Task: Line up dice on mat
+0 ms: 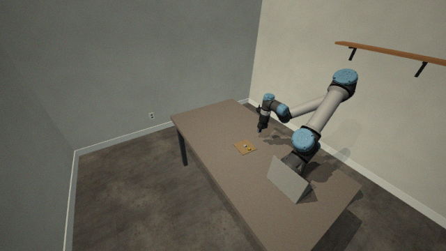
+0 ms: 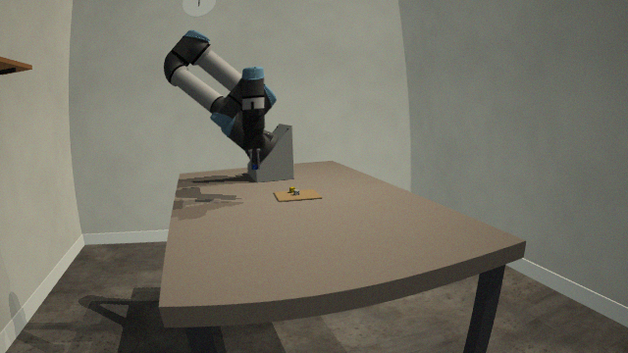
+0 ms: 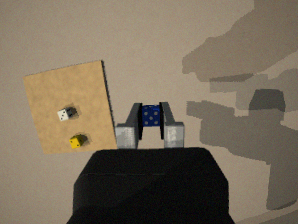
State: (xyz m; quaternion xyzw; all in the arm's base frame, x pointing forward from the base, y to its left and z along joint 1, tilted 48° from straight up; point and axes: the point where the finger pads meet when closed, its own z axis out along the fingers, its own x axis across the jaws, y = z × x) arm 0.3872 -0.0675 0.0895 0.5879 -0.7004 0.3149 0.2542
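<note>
My hand is 14 cm to the right of the white die and 11 cm above it. Also, from my hand: yellow die (13 cm to the left, 11 cm below, 4 cm behind); tan mat (14 cm to the left, 12 cm below); blue die (1 cm below).
</note>
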